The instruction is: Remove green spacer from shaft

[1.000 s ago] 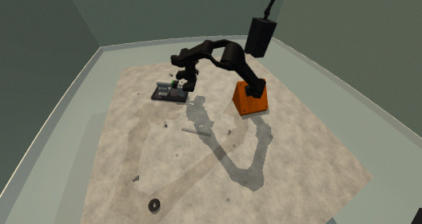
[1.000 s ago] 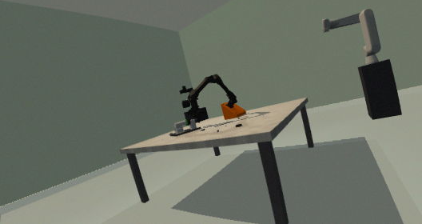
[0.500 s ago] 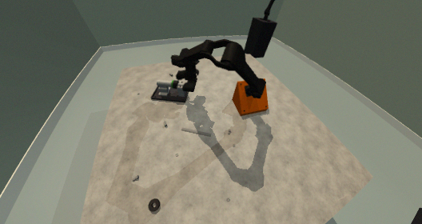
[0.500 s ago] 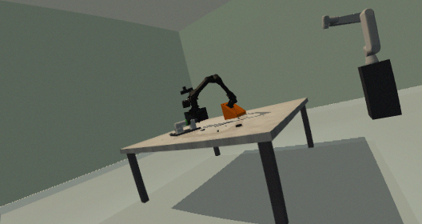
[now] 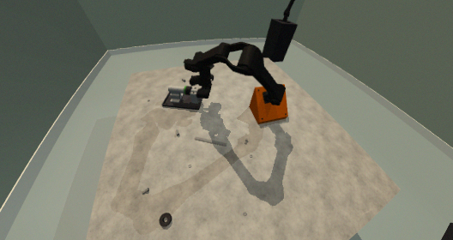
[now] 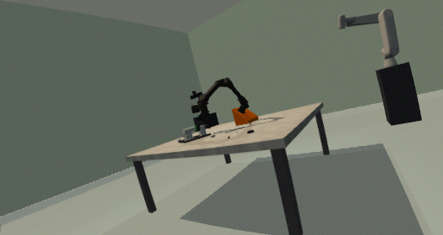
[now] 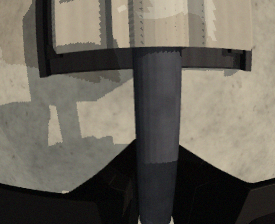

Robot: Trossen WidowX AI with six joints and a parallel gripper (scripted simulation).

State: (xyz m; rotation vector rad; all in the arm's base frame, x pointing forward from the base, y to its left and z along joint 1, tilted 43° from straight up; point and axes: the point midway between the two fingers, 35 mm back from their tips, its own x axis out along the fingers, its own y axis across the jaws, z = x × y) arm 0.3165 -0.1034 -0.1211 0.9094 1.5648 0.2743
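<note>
My gripper tip is 7 cm short of the dark grey shaft, 3 cm to the left of it and 3 cm below it. Round my gripper tip: green spacer (11 cm ahead, 5 cm to the right, 3 cm above).
</note>
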